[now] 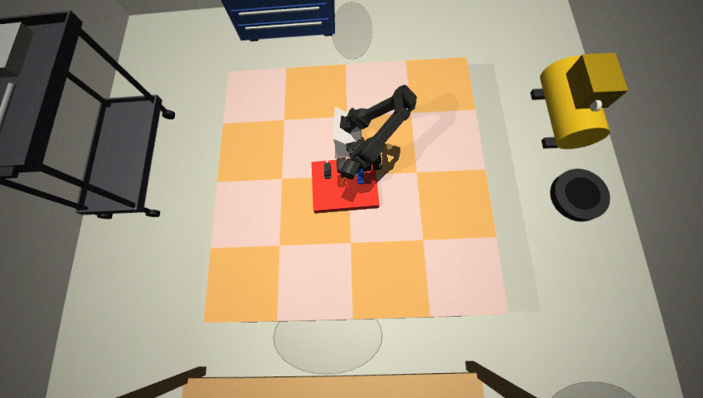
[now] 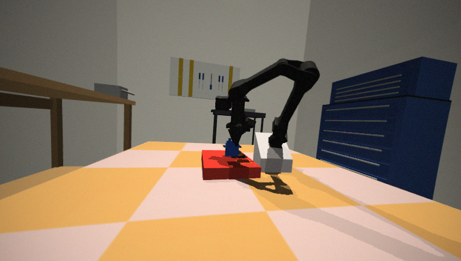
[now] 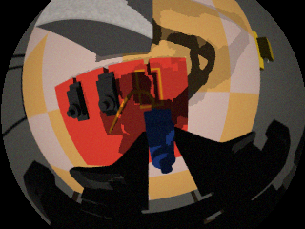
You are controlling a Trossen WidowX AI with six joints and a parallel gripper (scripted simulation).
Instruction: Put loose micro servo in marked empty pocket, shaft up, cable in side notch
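The red deck lies 100 mm below my gripper tip, 70 mm ahead of it and 60 mm to the right of it.
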